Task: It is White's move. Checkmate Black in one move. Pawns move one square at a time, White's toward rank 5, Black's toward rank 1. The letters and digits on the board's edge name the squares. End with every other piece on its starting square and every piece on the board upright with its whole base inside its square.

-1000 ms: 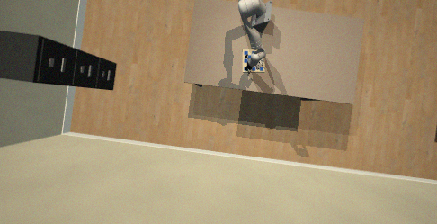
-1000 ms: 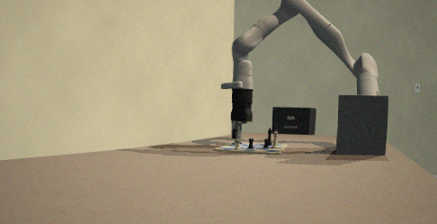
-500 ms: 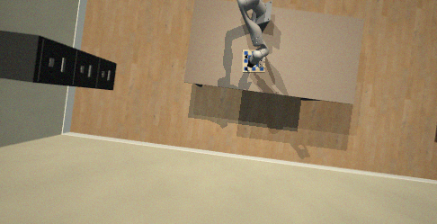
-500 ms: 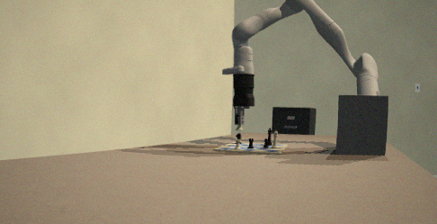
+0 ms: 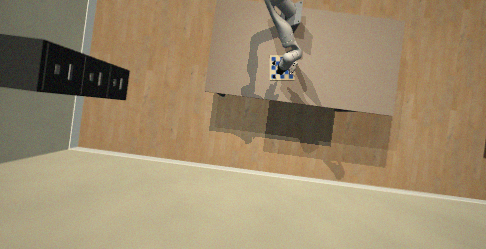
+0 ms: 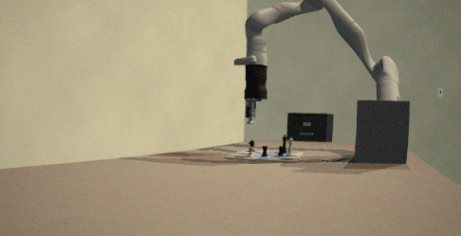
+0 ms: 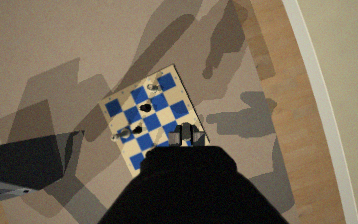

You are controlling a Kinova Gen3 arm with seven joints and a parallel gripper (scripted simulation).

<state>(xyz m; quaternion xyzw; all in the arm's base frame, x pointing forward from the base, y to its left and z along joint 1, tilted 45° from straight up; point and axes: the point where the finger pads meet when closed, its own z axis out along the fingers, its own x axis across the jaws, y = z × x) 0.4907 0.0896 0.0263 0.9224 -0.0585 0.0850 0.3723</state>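
Right now the tall black piece is 110 mm below my hand, 100 mm behind it and 60 mm to the right of it. From my hand the other things lie so: tall white piece (160 mm behind, 110 mm below); chessboard (140 mm below, 80 mm behind, 20 mm to the left).
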